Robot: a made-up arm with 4 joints.
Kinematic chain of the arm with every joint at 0, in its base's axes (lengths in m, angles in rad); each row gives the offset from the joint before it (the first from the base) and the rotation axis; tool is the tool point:
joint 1: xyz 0 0 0.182 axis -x
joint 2: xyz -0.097 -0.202 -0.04 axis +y
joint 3: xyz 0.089 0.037 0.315 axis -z
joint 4: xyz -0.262 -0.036 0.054 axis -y
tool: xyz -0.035 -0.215 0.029
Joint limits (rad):
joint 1: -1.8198..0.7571
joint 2: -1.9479..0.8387
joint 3: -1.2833..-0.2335
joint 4: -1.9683..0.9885
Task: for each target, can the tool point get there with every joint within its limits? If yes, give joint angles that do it. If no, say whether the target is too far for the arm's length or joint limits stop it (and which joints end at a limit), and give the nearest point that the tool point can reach.
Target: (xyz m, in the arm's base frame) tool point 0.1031 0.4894 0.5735
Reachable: no: joint limits stop it (at a limit: joint 1, joint 3, joint 4) | nearest point 0.0400 -0.0430 0.7899 | short by 0.578 m
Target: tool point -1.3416 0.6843 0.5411
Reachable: no: too far | nearest point -0.4696 0.3613 -0.2121 | short by 1.197 m
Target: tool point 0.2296 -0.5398 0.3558
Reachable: yes | joints -0.2085 0.3245 -1.1105 -1.3671
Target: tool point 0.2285 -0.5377 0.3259
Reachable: yes | joints -0.2181 0.4111 -1.0133 -1.6294
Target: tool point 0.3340 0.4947 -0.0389
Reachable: no: joint limits stop it (at a limit: joint 1, joint 2, joint 3, joint 4) | nearest point 0.3715 0.0890 -0.2584 | short by 0.463 m
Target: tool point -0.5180 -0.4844 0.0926
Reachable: yes | joints -0.1370 -1.2821 -0.3166 -0.3676
